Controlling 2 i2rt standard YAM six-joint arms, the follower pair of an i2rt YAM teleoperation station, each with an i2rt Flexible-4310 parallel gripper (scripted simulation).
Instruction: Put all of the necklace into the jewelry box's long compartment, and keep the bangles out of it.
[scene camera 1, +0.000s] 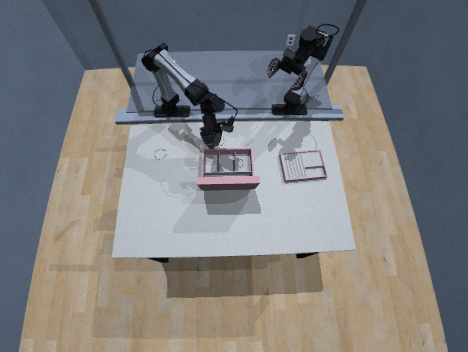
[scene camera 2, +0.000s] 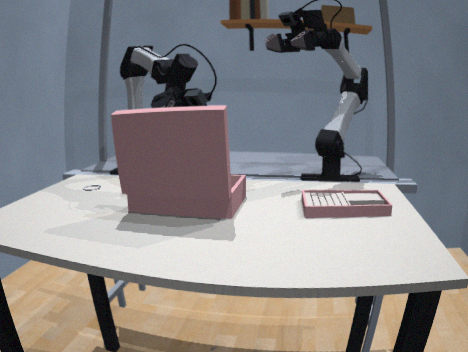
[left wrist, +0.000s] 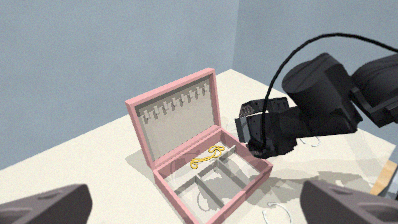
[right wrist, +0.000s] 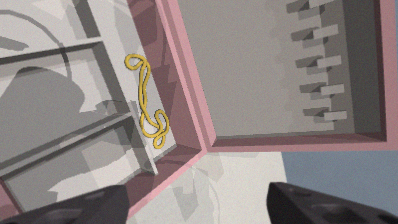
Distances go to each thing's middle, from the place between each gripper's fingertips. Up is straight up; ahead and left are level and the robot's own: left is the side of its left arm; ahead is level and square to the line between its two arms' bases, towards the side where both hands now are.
My right hand is 30 mm short of the pink-rimmed tray (scene camera 2: 352, 203), 430 mm to the right of it and 170 mm above it.
The pink-rimmed tray lies 180 mm ahead of my left hand (scene camera 2: 278, 44), 170 mm to the left of it and 400 mm below it.
